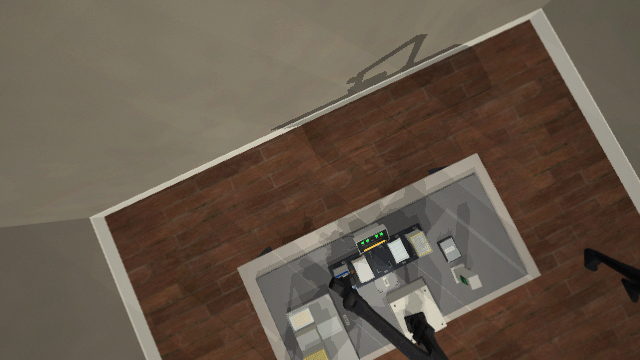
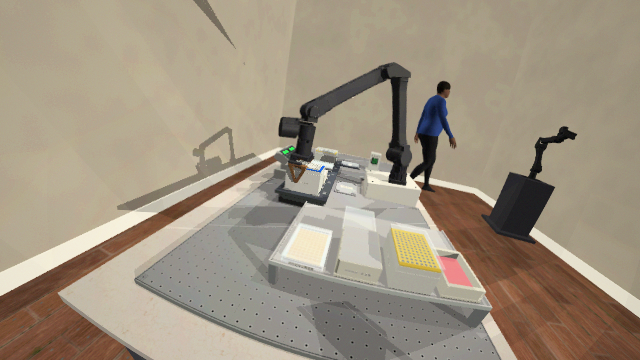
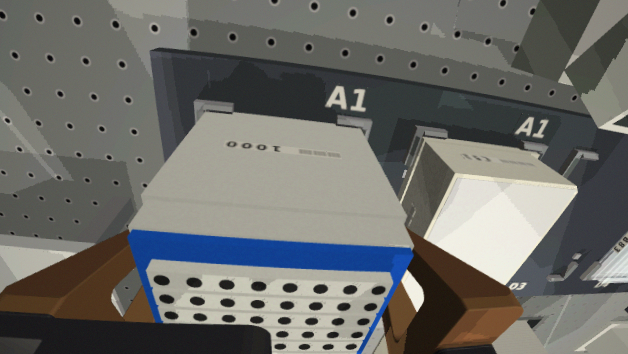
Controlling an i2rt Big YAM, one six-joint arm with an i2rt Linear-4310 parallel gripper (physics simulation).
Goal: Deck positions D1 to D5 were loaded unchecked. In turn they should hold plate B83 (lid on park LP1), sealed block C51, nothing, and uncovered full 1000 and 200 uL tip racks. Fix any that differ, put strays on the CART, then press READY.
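Places are measured from the arm's base along level axes (x ahead, y left, z up), in centimetres.
Pixels of known places: gripper, fingertip midpoint: [image 2: 298,178] [image 3: 279,212]; arm's base, origin of the base link: [image 1: 415,321] [image 2: 397,181].
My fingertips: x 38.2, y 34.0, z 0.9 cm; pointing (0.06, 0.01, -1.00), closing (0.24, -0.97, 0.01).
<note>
For each thing: its top centre in the pictures, then the offset to it from my fingertips. "pt": a spot on its surface instead.
- blue-topped tip rack, middle of its top: [image 2: 307,164] [image 1: 346,284] dz +6.1, dx -2.7, dy -0.3 cm
- white sealed block C51, middle of its top: [image 3: 471,262] [image 1: 363,270] dz +0.5, dx -0.6, dy -12.6 cm
- plate B83, middle of its top: [image 2: 322,163] [image 1: 398,250] dz -2.2, dx +3.5, dy -37.0 cm
- yellow-topped rack, middle of its top: [image 2: 327,149] [image 1: 421,244] dz +3.4, dx +5.6, dy -49.2 cm
- beige plate, middle of its top: [image 2: 309,241] [image 1: 301,319] dz -1.1, dx -18.7, dy +31.4 cm
- white block, middle of its top: [image 2: 360,244] [image 1: 308,340] dz +1.4, dx -29.4, dy +29.6 cm
- yellow tip rack, middle of its top: [image 2: 415,243] dz +4.3, dx -40.0, dy +27.8 cm
- pink bin, middle of its top: [image 2: 454,266] dz +0.4, dx -50.7, dy +26.1 cm
- status panel, surface spot: [image 1: 371,238] pt dz +4.3, dx +17.3, dy -21.8 cm
- READY button, surface spot: [image 1: 464,280] pt dz +0.7, dx -22.5, dy -68.6 cm
My gripper [image 3: 279,212] [image 2: 297,171] [image 1: 340,278] is open, with its brown fingers on either side of the blue-topped tip rack [image 3: 267,198] [image 2: 311,178] [image 1: 341,270] labelled 1000. This rack stands in the first slot of the dark deck [image 3: 263,83] [image 2: 291,196], and its top shows rows of dark holes. The fingers stand apart from its side walls. Beside it stands the white sealed block C51 [image 3: 492,220] [image 1: 362,269]. The plate B83 [image 3: 615,259] [image 1: 398,249] lies two slots further on. A yellow-topped rack [image 1: 418,242] fills the last slot.
The cart tray [image 2: 286,268] [image 1: 333,313] holds a beige plate [image 2: 308,246], a white block [image 2: 358,251], a yellow tip rack [image 2: 413,251] and a pink bin [image 2: 453,271]. The status panel [image 1: 371,238] and the READY button [image 1: 464,280] are on the table. A person [image 2: 431,129] walks behind the table.
</note>
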